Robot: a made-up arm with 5 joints. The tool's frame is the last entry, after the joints. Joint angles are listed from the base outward. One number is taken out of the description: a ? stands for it. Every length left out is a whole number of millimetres.
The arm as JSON. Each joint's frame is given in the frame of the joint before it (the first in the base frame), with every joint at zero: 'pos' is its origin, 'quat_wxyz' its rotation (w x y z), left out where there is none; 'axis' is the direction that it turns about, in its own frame. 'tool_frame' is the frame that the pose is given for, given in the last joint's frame.
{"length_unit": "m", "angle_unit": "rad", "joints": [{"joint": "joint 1", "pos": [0.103, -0.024, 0.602], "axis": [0.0, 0.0, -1.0]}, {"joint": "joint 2", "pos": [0.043, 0.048, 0.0], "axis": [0.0, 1.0, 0.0]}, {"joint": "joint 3", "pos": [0.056, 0.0, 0.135], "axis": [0.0, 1.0, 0.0]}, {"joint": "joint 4", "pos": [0.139, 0.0, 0.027], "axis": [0.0, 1.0, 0.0]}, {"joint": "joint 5", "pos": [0.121, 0.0, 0.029], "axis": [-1.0, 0.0, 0.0]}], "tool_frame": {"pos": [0.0, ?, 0.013], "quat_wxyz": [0.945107, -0.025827, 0.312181, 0.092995]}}
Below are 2 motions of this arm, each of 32 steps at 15 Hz.
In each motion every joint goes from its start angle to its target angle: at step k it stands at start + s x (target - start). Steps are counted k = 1, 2, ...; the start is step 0. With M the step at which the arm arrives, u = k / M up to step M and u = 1 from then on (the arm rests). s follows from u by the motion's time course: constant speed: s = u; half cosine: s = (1 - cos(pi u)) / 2; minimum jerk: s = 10 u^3 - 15 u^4 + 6 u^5.
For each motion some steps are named. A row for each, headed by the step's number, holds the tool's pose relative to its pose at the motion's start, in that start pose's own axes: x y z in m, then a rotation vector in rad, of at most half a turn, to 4 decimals.
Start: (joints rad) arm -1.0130 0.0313 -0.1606 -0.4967 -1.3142
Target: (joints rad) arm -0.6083 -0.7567 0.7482 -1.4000 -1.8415
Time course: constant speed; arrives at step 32
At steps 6, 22, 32:
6: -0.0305 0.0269 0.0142 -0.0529 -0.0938 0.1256
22: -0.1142 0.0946 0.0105 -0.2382 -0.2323 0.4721
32: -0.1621 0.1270 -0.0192 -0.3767 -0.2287 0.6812

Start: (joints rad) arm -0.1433 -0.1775 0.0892 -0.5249 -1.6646
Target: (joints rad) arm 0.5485 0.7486 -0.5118 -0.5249 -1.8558
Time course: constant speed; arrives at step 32
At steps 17, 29, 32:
17: -0.0843 -0.0880 0.1187 -0.0476 -0.3176 -0.1846
29: -0.1953 -0.1216 0.1851 -0.0804 -0.5707 -0.2755
32: -0.2278 -0.1256 0.1968 -0.0891 -0.6370 -0.2926

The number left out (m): 0.026
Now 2 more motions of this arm.
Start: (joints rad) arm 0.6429 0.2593 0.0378 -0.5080 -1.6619
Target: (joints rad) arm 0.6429 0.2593 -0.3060 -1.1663 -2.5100
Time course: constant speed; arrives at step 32
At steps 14, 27, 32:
14: -0.0123 0.0648 -0.0068 0.0545 0.0520 0.5674
27: -0.0342 0.1128 -0.0227 0.1265 0.2458 1.0580
32: -0.0443 0.1279 -0.0307 0.1575 0.3580 1.2283

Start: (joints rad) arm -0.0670 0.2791 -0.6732 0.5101 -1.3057
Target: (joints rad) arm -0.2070 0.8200 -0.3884 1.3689 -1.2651
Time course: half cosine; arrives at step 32
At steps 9, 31, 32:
9: 0.0342 -0.0658 -0.0079 0.1784 0.1037 -0.2303
31: 0.0300 -0.3210 -0.1474 0.9067 0.5651 -1.3072
32: 0.0297 -0.3215 -0.1479 0.9088 0.5664 -1.3105

